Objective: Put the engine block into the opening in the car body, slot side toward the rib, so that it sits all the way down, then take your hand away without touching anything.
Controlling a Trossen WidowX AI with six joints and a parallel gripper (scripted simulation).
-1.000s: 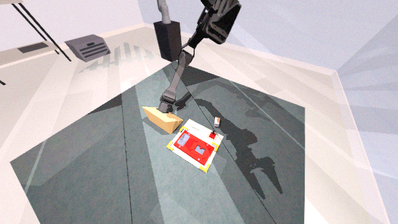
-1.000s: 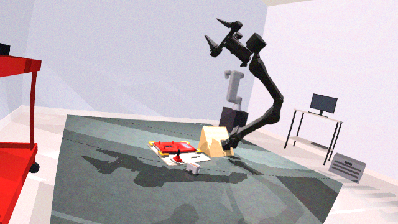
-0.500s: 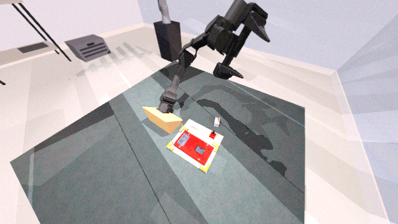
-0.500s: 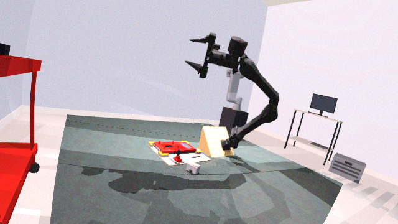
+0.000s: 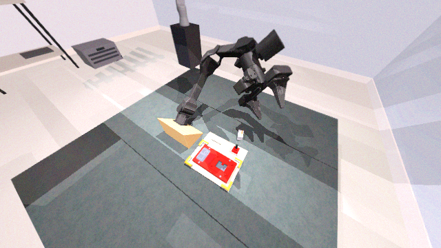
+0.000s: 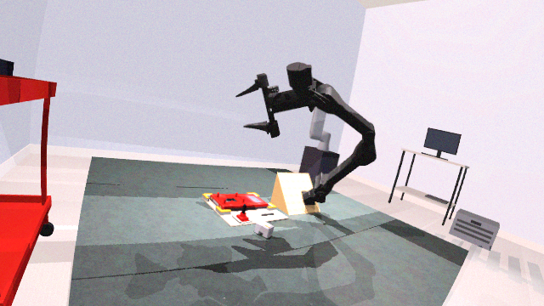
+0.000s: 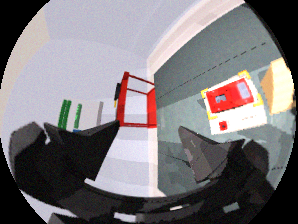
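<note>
Right now my gripper tip is 10 cm past the engine block, 11 cm to the right of it and 34 cm above it.
</note>
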